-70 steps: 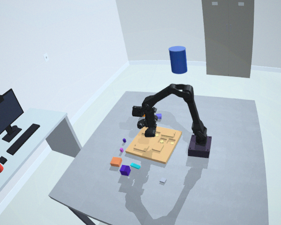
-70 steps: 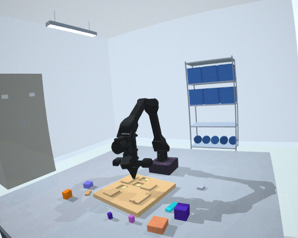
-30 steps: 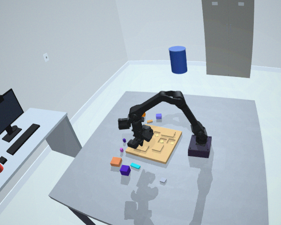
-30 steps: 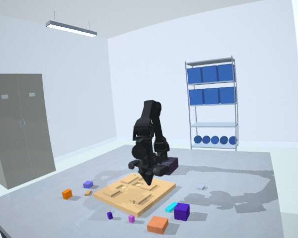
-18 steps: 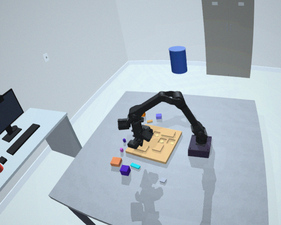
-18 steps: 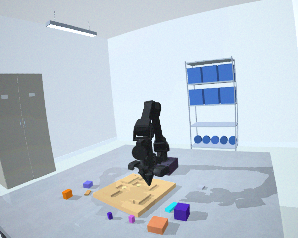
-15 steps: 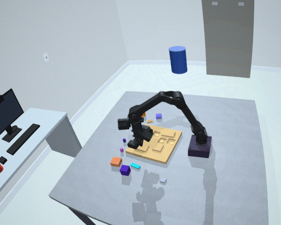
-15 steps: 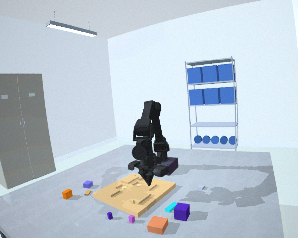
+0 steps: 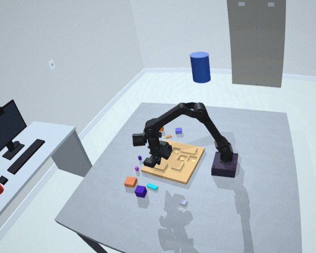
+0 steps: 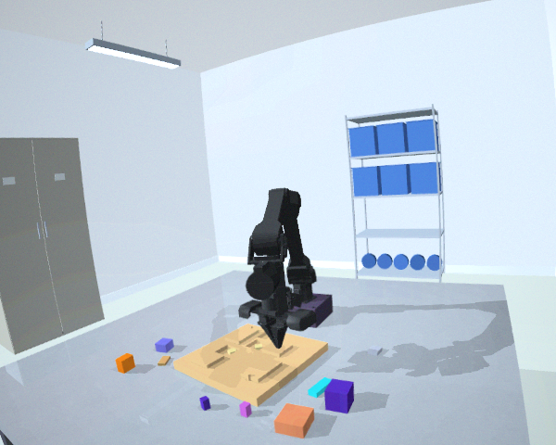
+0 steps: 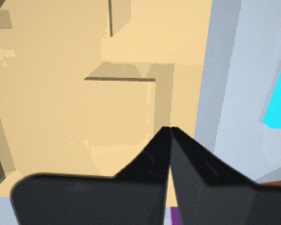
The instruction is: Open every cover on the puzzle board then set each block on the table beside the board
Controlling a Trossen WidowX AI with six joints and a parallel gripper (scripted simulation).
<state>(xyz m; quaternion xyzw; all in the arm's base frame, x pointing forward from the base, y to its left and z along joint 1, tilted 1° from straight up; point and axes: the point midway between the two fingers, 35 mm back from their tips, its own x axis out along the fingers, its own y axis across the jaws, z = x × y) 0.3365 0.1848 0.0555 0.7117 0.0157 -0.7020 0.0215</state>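
Now: the puzzle board 2 cm behind my gripper tip, 13 cm to the right of it and 6 cm below it. From my gripper tip the other things lie so: magenta block (15 cm ahead, 3 cm to the left, 7 cm below); dark purple cube (2 cm ahead, 18 cm to the left, 6 cm below); cyan bar (1 cm behind, 11 cm to the left, 8 cm below).
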